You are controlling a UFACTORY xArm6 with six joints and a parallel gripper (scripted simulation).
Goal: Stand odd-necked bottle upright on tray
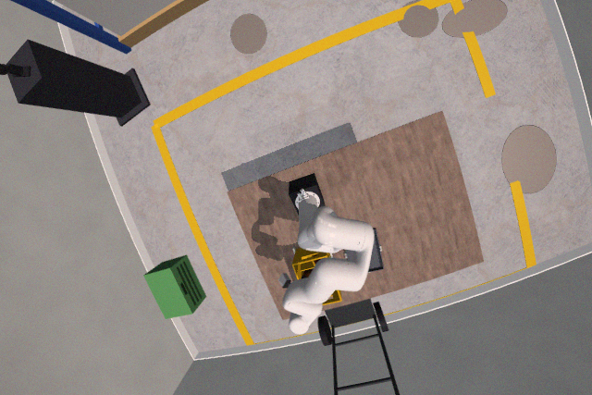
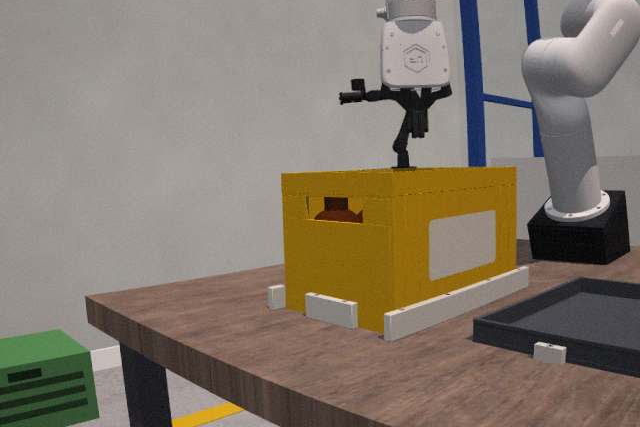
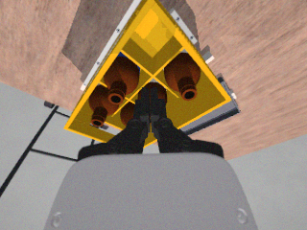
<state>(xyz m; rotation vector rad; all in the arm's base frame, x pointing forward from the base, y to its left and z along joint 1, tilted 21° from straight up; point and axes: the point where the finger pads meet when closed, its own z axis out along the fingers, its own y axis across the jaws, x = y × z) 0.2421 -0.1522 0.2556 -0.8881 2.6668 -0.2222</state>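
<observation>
The yellow crate lies 160 mm below my hand, 80 mm ahead of it and 30 mm to the left of it. Round my hand: dark tray 300 mm to the left, 230 mm below, 110 mm ahead.
</observation>
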